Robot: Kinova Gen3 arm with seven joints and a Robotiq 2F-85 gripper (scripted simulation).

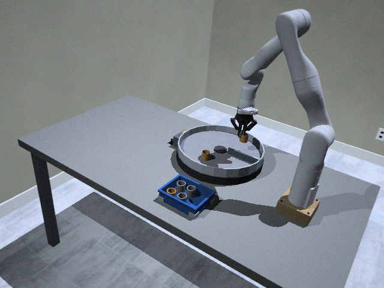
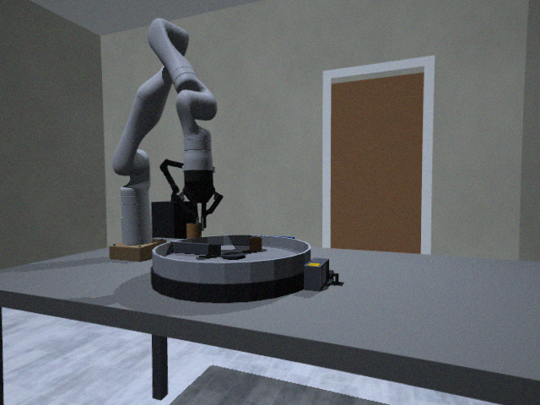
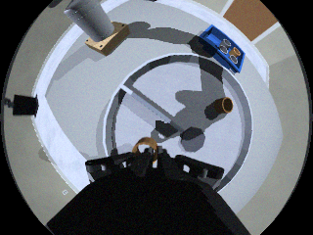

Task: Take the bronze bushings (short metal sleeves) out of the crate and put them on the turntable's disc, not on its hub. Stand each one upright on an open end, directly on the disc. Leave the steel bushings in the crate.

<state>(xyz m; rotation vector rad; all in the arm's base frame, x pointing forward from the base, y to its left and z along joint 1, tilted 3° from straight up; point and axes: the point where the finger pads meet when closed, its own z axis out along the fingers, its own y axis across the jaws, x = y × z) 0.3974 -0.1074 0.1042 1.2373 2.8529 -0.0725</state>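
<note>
Now: hand 10 cm above the turntable disc, 6 cm to the right of it and 6 cm short of it.
</note>
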